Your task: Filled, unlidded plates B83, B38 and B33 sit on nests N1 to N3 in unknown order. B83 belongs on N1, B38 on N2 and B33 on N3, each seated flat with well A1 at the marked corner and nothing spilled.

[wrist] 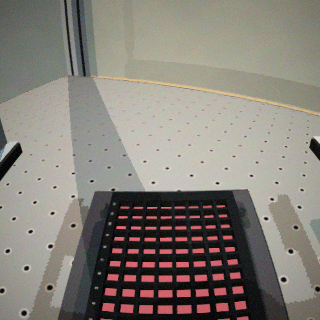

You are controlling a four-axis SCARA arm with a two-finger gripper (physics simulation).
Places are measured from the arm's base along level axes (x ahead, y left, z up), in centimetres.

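Where they show: gripper, fingertip midpoint: (164,125).
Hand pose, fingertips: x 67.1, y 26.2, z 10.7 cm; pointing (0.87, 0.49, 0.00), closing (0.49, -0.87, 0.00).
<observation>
After its pixels a point has its place.
A black well plate (171,245) {y 25.6, x 66.5, z 3.9 cm} with pink-red filling in its wells lies at the bottom middle of the wrist view, on a dark grey nest (264,272) {y 20.2, x 68.0, z 2.5 cm} whose sides show left and right of it. Small pale marks run along the plate's left rim; they are too small to read, and the near end is cut off by the frame. Which plate and which nest these are I cannot tell. My gripper (164,125) {y 26.2, x 67.1, z 10.7 cm} is open and empty, its fingertips at the far left and right edges of the view, apart from the plate and wider than it.
A light deck (185,145) {y 31.5, x 80.9, z 1.3 cm} with rows of small holes lies around the nest. A yellow line (215,92) {y 34.6, x 99.5, z 1.5 cm} runs along its far edge below a pale wall (215,35). A grey upright post (80,40) {y 68.5, x 102.4, z 9.5 cm} stands at the back left. Shadows fall on the deck.
</observation>
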